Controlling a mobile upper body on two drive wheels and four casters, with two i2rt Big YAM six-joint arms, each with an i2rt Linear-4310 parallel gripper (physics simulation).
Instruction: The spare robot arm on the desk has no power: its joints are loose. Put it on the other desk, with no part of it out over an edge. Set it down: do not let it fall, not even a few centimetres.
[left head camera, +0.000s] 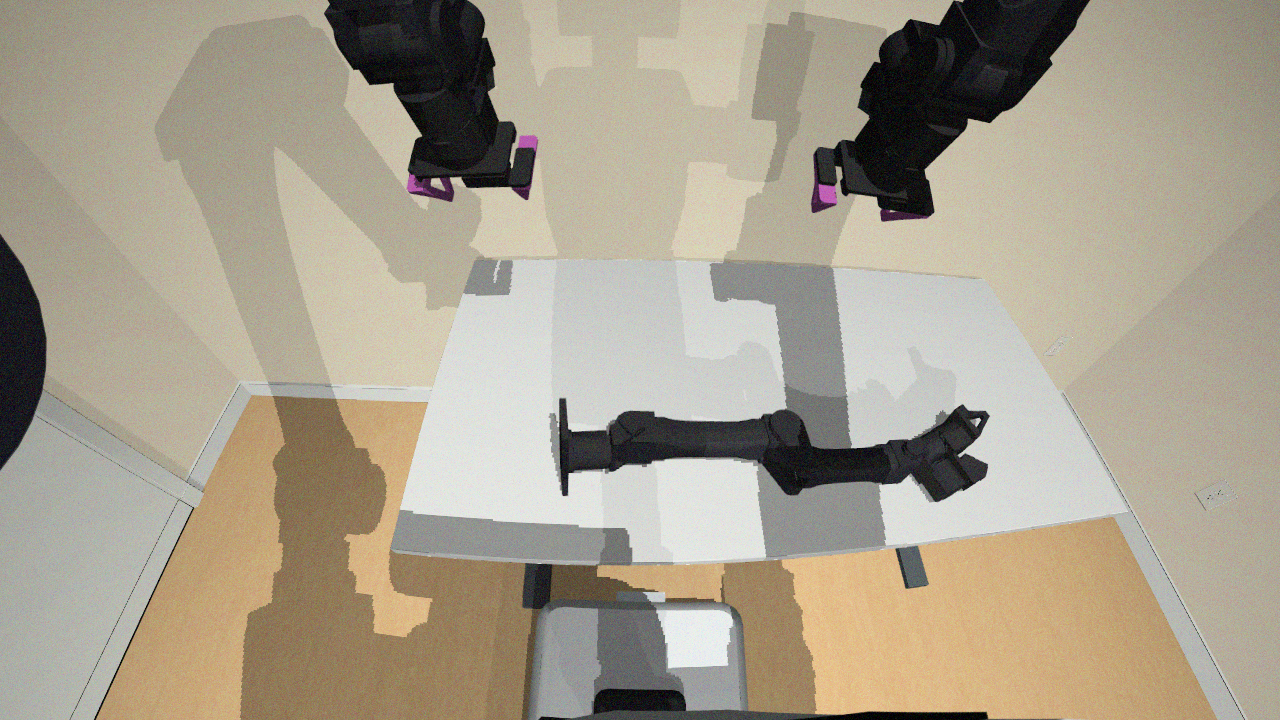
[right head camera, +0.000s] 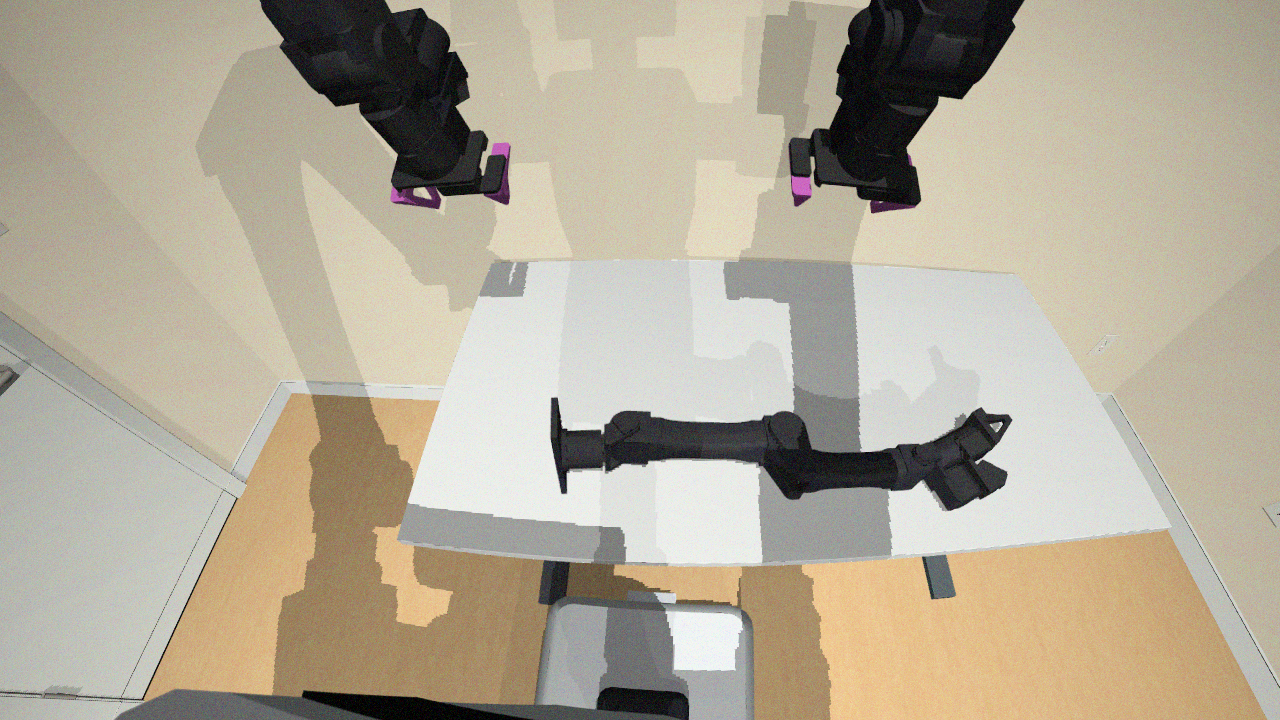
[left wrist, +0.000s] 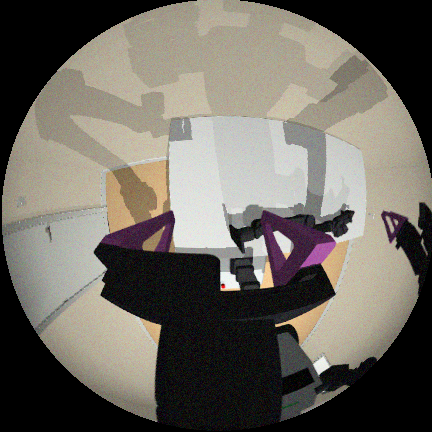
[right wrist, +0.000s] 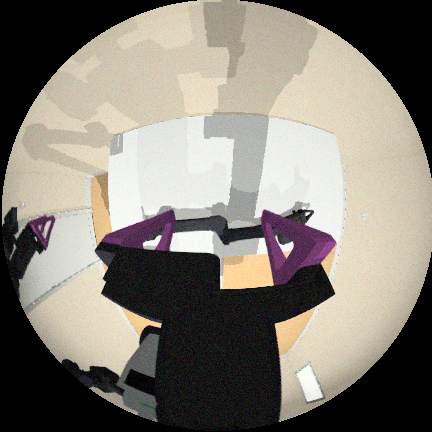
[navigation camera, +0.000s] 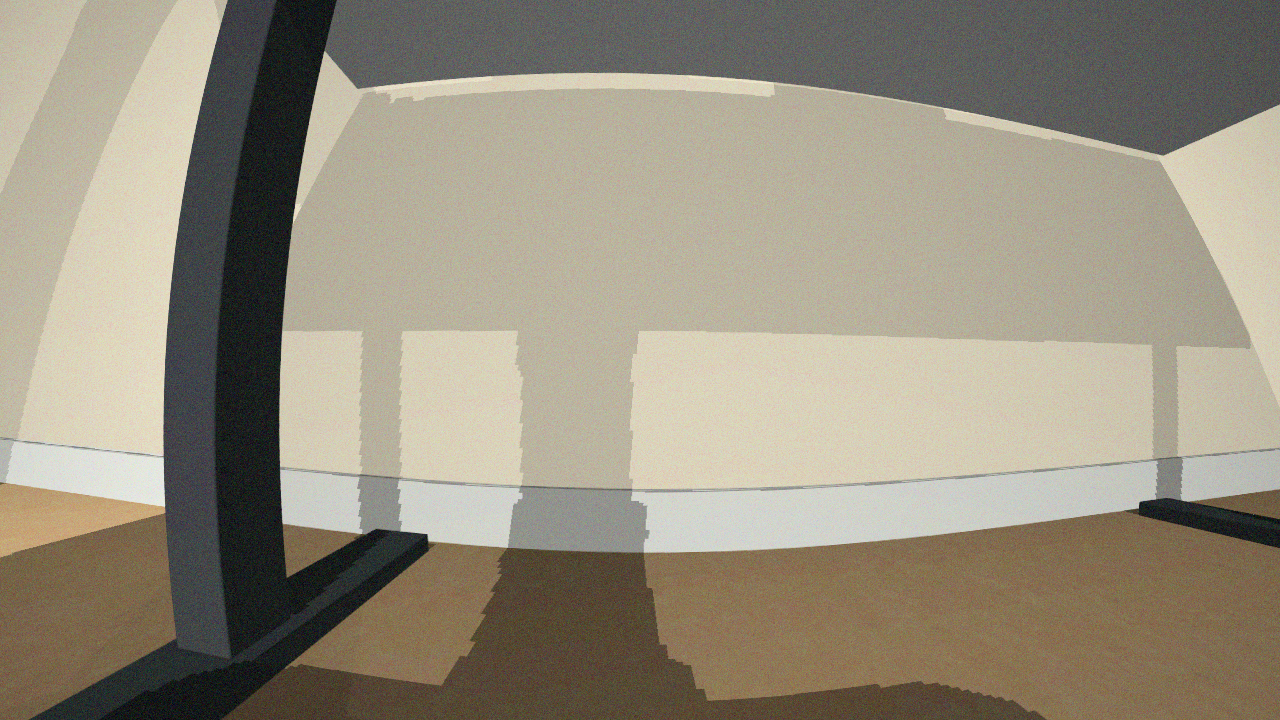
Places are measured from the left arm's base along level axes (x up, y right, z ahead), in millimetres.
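Pixels of known places: left gripper, fingertip midpoint: (left head camera: 489, 195) (right head camera: 472, 202) (left wrist: 217, 214) (right wrist: 49, 216); right gripper, fingertip midpoint: (left head camera: 847, 212) (right head camera: 834, 205) (left wrist: 385, 212) (right wrist: 217, 214).
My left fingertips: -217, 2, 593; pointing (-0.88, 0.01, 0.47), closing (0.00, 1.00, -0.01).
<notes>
Behind a point stands the place of what it marks, as x, y, z.
The black spare arm (left head camera: 716, 438) (right head camera: 716, 440) (left wrist: 252, 230) {-570, 146, 481} (right wrist: 200, 223) lies stretched lengthwise across the white desk (left head camera: 492, 376) {-690, -107, 671} (right head camera: 501, 358) {-690, -121, 719} (left wrist: 195, 190) {-690, -100, 651} (right wrist: 315, 165) {-690, 1018, 820}. Its flat base plate stands on edge at the left and its gripper end is at the right. All of it is inside the desk's edges. My left gripper (left head camera: 477, 183) {-217, 2, 593} (right head camera: 458, 189) {-217, 2, 593} (left wrist: 217, 214) {-217, 2, 593} is open and empty, held high. My right gripper (left head camera: 863, 201) {-217, 449, 595} (right head camera: 847, 195) {-217, 449, 595} (right wrist: 217, 214) {-217, 449, 595} is open and empty, also high. Both are apart from the spare arm. The other desk does not show.
My grey base (left head camera: 572, 662) {-1150, 62, 162} (right head camera: 577, 662) {-1150, 59, 154} is at the desk's near edge. A wall (left head camera: 626, 205) {-543, 156, 1094} stands behind the desk. A white door (left head camera: 80, 582) {-1139, -1489, 143} (right head camera: 89, 537) {-956, -1490, 165} is at the left. In the navigation camera the desk's underside (navigation camera: 760, 53) is overhead and a dark desk leg (navigation camera: 192, 358) {-1173, -91, 636} stands at the left.
</notes>
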